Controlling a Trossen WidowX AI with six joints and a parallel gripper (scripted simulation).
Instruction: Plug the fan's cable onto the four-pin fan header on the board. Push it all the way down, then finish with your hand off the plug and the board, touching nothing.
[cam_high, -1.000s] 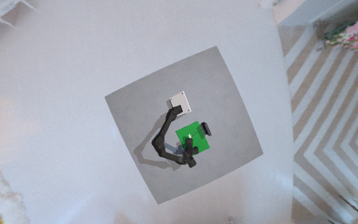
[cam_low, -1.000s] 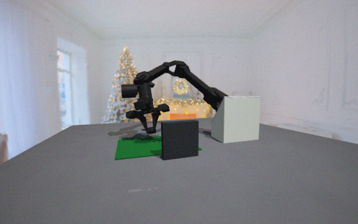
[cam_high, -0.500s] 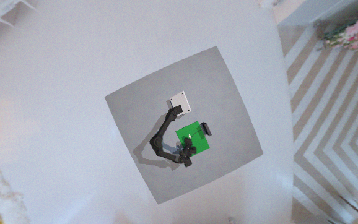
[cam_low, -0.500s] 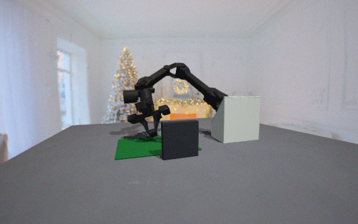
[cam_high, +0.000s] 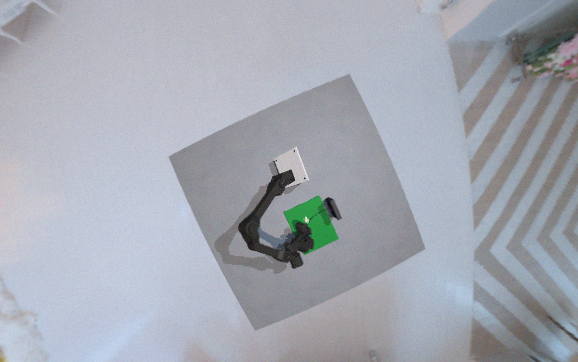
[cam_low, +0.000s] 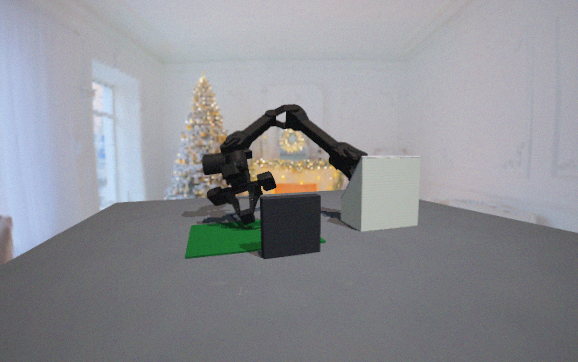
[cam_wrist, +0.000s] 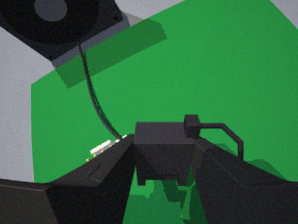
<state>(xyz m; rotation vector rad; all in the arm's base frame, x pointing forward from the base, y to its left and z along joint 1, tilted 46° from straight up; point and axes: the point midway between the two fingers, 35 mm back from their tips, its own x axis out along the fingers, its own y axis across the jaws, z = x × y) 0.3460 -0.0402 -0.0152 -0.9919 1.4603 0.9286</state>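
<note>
Now: gripper tip 6 cm above the board, 3 cm to the right of it and 1 cm past it. Also, from my gripper tip: black fan plug (1 cm to the right); then black fan (17 cm to the left, 8 cm behind, 2 cm above); then white four-pin fan header (5 cm behind, 4 cm below, 1 cm to the left).
</note>
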